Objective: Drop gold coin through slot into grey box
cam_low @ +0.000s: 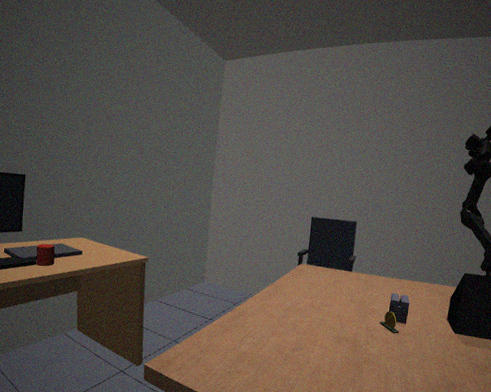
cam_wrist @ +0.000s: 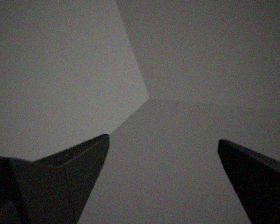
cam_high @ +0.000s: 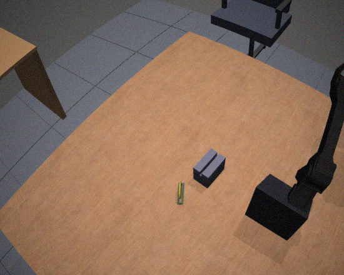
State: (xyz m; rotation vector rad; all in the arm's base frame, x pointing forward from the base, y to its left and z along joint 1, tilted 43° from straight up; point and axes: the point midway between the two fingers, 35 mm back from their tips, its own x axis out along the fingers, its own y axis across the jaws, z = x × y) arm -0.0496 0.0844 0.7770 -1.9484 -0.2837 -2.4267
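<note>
Now: the gold coin 78 cm below my gripper tip, 53 cm to the left of it and 51 cm ahead of it.
</note>
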